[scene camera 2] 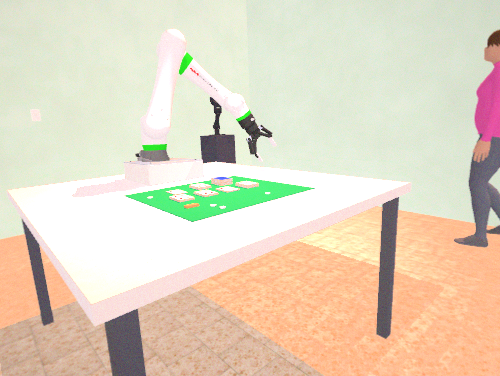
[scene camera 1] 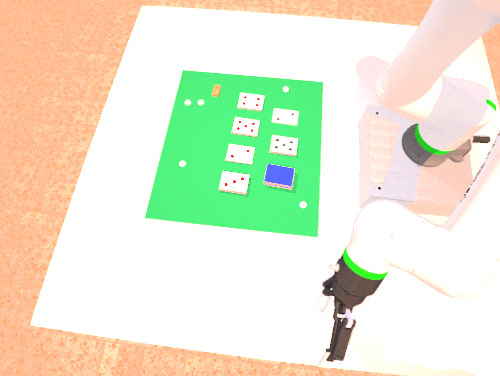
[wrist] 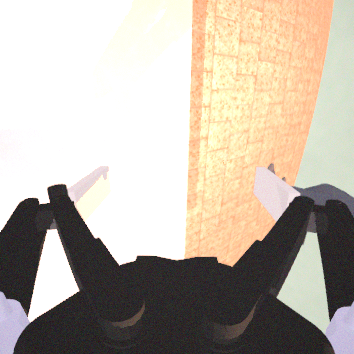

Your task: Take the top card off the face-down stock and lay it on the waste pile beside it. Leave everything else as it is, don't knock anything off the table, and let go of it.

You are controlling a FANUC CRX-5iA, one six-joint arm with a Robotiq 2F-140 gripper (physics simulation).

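Frame: origin at the arm's base, x ahead, y left, z up, level; centimetres.
Where they show: gripper, fingertip midpoint: (scene camera 2: 268,153) (scene camera 1: 320,336) (wrist: 181,179); arm's base, link origin: (scene camera 2: 156,160) (scene camera 1: 425,145).
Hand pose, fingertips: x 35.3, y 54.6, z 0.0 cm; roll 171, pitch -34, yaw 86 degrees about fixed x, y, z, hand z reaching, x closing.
Each offset is from my fingertips to the centre of the thing. Level surfaces: height alone.
The face-down stock (scene camera 1: 279,176) (scene camera 2: 222,181) is a thick stack with a blue top on the green mat @[dz -9.6 cm] (scene camera 1: 200,210) (scene camera 2: 287,189). A face-up pile with black pips @[dz -8.5, dx +7.8, dy -58.8 cm] (scene camera 1: 284,145) (scene camera 2: 200,186) lies on one side of it, and a face-up pile with three red pips @[dz -8.2, dx +23.8, dy -44.6 cm] (scene camera 1: 234,183) (scene camera 2: 247,185) on another. Which one is the waste pile I cannot tell for sure. My gripper (scene camera 1: 324,331) (scene camera 2: 267,151) (wrist: 181,179) is open and empty, high above the table and well away from the stock. The cards do not show in the wrist view.
More face-up piles @[dz -9.1, dx +22.4, dy -55.3 cm] (scene camera 1: 240,154) @[dz -8.8, dx +20.9, dy -66.1 cm] (scene camera 1: 245,126) @[dz -8.8, dx +19.3, dy -76.8 cm] (scene camera 1: 251,101) @[dz -9.4, dx +7.0, dy -70.9 cm] (scene camera 1: 285,116) stand on the mat, with a small orange block @[dz -9.2, dx +32.3, dy -81.7 cm] (scene camera 1: 216,90) (scene camera 2: 191,205) and several white discs @[dz -9.4, dx +1.9, dy -37.7 cm] (scene camera 1: 303,204) @[dz -9.4, dx +41.5, dy -51.3 cm] (scene camera 1: 182,163). The white table @[dz -9.8 cm] (scene camera 1: 100,225) (scene camera 2: 150,260) ends near my gripper. A person (scene camera 2: 487,100) stands beyond it.
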